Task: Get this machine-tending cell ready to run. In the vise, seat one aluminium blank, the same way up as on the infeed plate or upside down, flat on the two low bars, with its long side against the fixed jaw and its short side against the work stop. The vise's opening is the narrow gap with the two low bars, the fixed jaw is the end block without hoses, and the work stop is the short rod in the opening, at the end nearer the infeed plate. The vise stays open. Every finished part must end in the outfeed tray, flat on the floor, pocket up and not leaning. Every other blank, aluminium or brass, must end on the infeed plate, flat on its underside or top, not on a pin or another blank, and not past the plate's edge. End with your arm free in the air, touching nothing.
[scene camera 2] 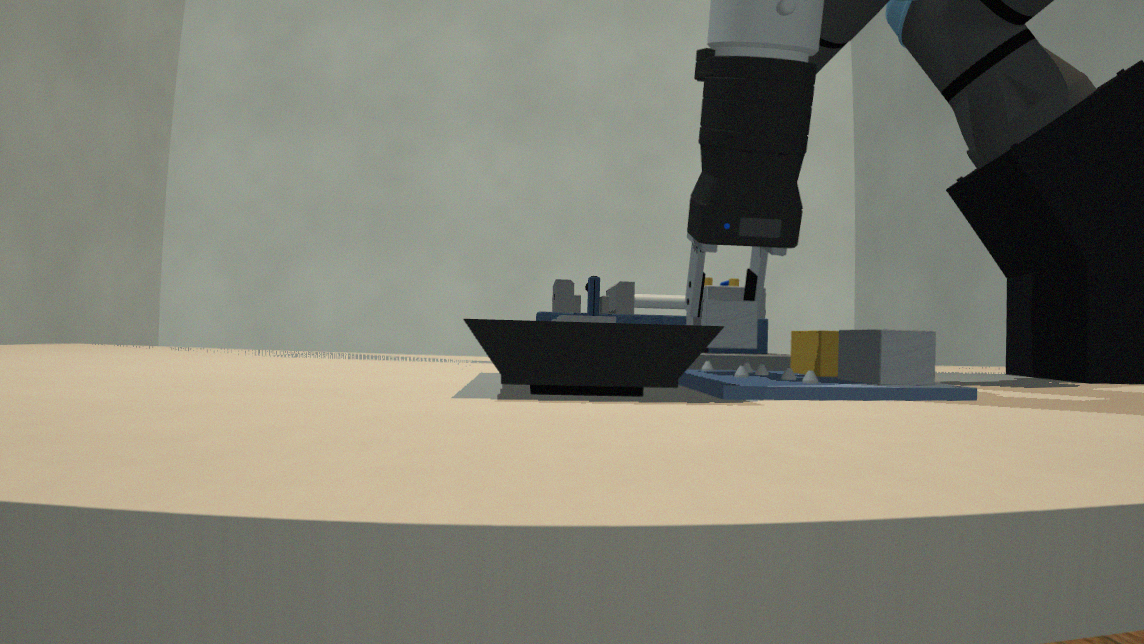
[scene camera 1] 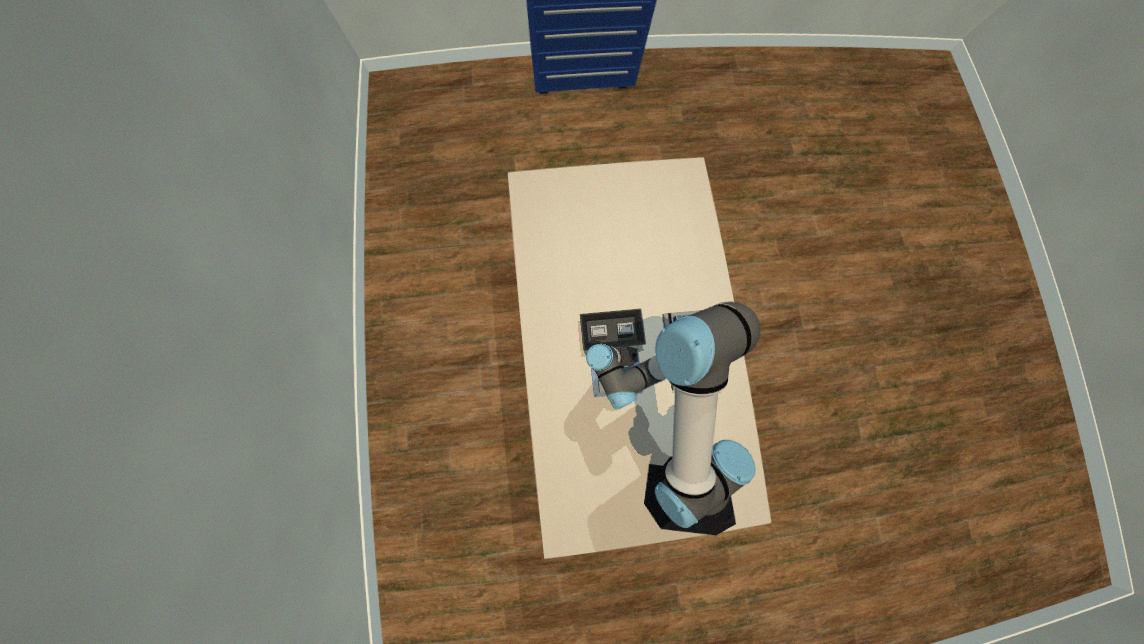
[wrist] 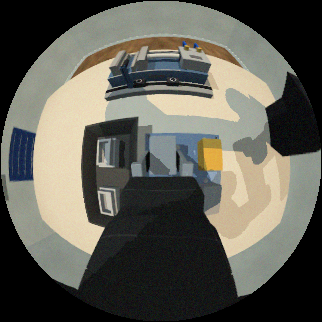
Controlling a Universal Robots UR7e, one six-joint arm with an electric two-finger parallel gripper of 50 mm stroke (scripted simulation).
Labels:
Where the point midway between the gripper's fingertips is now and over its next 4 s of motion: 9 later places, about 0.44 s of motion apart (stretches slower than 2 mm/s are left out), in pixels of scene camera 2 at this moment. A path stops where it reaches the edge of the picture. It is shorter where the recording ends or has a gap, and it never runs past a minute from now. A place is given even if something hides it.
The gripper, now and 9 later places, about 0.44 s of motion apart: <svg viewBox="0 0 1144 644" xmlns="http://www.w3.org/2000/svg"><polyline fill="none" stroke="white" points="721,313 721,322 720,327 720,335 721,338 720,312 720,257 719,192 721,159 727,156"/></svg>

